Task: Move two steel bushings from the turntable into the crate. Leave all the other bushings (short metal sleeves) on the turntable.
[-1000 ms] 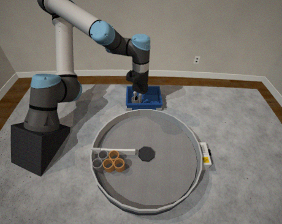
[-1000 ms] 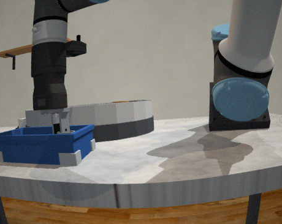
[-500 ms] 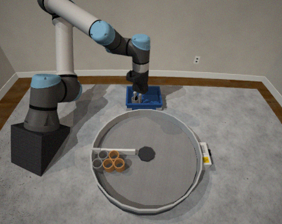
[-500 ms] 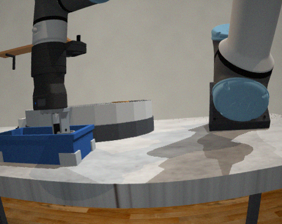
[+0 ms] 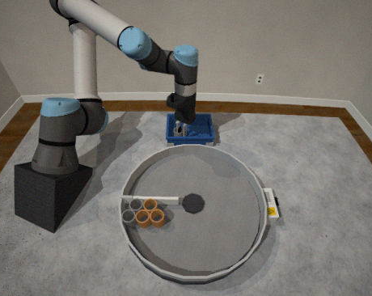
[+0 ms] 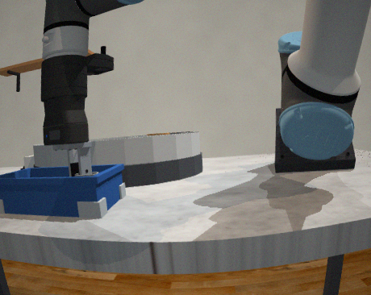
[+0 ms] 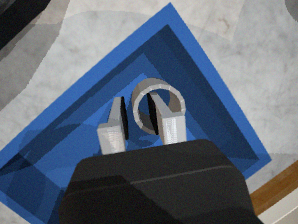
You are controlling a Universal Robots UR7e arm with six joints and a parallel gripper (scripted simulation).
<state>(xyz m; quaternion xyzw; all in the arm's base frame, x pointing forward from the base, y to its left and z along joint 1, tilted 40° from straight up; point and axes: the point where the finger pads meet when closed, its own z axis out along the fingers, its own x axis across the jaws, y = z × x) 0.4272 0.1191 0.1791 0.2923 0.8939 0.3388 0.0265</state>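
Now: the blue crate 30 mm ahead of my hand, 30 mm to the left of it and 20 mm below it. Round my hand: round turntable (30 mm ahead, 320 mm to the right, 10 mm above).
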